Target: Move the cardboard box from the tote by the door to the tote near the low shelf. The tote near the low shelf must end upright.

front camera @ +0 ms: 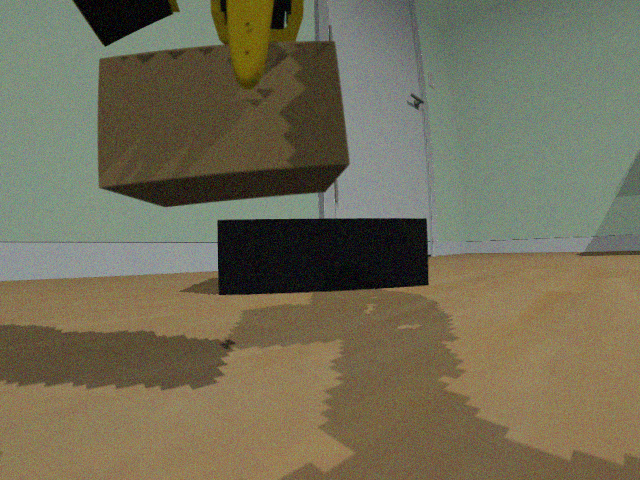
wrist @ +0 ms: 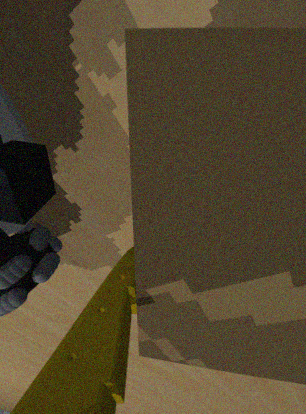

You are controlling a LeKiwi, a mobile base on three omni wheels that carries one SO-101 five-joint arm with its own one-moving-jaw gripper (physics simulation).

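Places are measured from the arm's base along level axes (x back, y right, z up), in metres.
Where they show: end effector, tool point: [front camera: 248,79] [wrist: 145,259].
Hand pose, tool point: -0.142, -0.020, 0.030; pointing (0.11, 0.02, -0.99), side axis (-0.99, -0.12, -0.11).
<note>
Things, the pixels of their top centre, and the offset from my tool point, as dx, dy, dz. Level surfaces: height alone.
- brown cardboard box, middle of its top: [wrist: 272,315] [front camera: 234,78] -0.029, -0.014, +0.020
- black tote, middle of its top: [front camera: 318,225] -0.396, +0.032, -0.019
- wooden floor, its level: dz -0.119
The brown cardboard box [front camera: 191,118] [wrist: 220,160] hangs in the air, slightly tilted, with its underside showing in the front view. My gripper [front camera: 249,77] [wrist: 131,270] is shut on it: one yellow jaw presses on the box's near side, and the other jaw is hidden by the box. In the wrist view the box fills the right side, against the yellow jaw. A black tote [front camera: 323,255] stands upright on the floor in front of the door, beyond and below the box. The low shelf does not show.
The grey door [front camera: 379,129] with its handle is in the back wall, behind the tote. Broad shadows cross the wooden floor [front camera: 129,428]. In the wrist view a black wheel with grey rollers [wrist: 45,267] and a dark part of my base [wrist: 27,180] show at the left edge.
</note>
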